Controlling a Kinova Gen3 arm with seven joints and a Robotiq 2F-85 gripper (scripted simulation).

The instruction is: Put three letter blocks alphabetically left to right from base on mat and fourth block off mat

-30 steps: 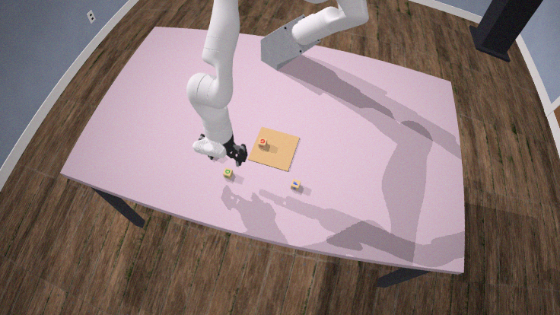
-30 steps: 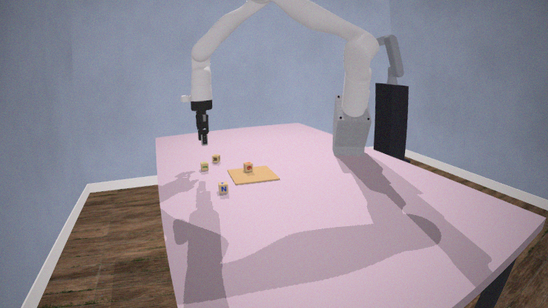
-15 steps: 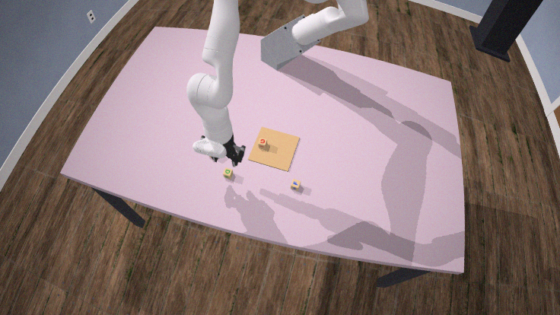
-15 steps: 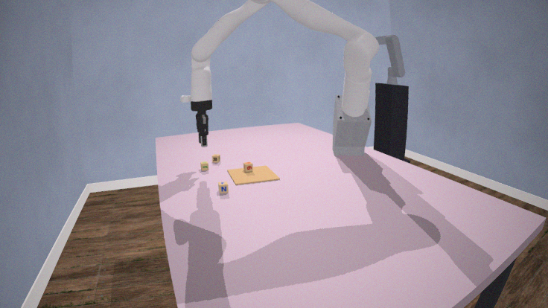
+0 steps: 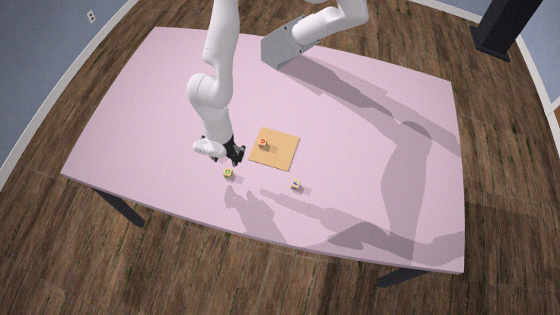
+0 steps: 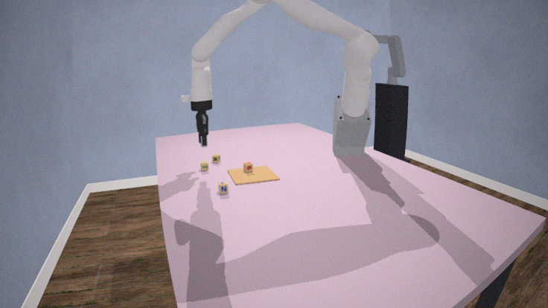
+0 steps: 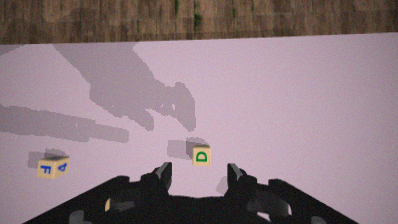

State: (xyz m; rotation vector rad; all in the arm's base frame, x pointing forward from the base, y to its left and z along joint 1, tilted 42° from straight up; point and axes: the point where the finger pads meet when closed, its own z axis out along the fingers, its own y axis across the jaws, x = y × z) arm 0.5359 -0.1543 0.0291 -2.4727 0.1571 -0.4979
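Right now the green D block is 90 mm below my hand. The rest, counted from my hand: blue N block: 20 mm behind, 220 mm to the left, 90 mm below; then tan mat: 140 mm behind, 120 mm to the left, 100 mm below.
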